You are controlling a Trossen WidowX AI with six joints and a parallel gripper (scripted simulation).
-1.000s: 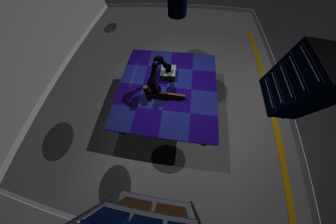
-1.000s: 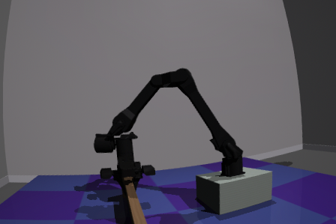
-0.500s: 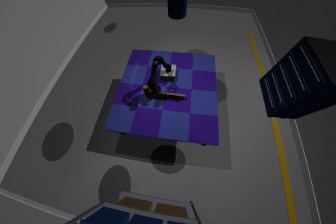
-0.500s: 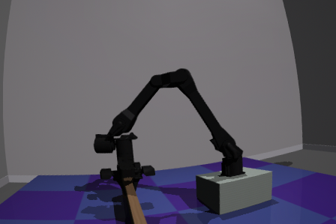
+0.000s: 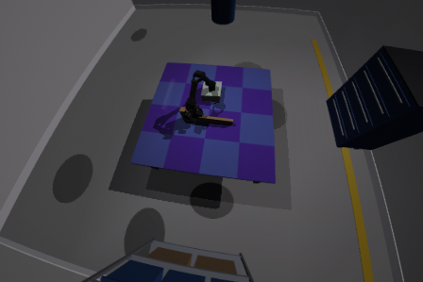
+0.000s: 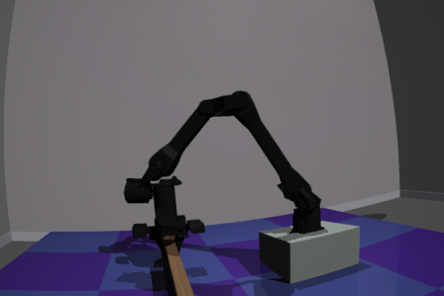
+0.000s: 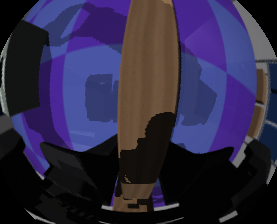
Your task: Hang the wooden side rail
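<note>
The wooden headboard post lies 10 mm behind my gripper tip, 100 mm to the right of it and 50 mm above it.
</note>
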